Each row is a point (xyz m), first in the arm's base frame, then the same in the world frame.
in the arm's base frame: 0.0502 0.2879 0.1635
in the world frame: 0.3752 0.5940 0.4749
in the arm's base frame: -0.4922 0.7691 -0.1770
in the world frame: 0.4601 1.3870 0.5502
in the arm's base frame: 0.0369 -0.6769 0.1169
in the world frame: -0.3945 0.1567 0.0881
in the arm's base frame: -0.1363 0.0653 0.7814
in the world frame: 0.0325 0.3088 0.9920
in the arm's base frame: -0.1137 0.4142 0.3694
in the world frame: 0.3589 0.6693 0.7565
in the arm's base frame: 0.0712 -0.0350 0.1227
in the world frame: 0.1351 0.4421 0.3147
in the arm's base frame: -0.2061 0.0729 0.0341
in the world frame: 0.0615 0.7373 0.3765
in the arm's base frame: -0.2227 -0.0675 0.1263
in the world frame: -0.0680 0.6345 0.4106
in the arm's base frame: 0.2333 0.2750 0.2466
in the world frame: 0.4680 0.4151 0.4766
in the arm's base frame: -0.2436 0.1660 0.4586
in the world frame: 0.0759 0.5965 0.7891
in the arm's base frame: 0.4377 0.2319 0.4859
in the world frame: 0.5361 0.1280 0.5941
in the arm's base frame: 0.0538 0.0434 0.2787
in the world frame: 0.1733 0.4145 0.4837
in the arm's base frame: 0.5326 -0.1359 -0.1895
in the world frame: 0.3600 0.2198 -0.1549
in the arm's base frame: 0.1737 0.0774 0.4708
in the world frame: 0.2558 0.2489 0.6188
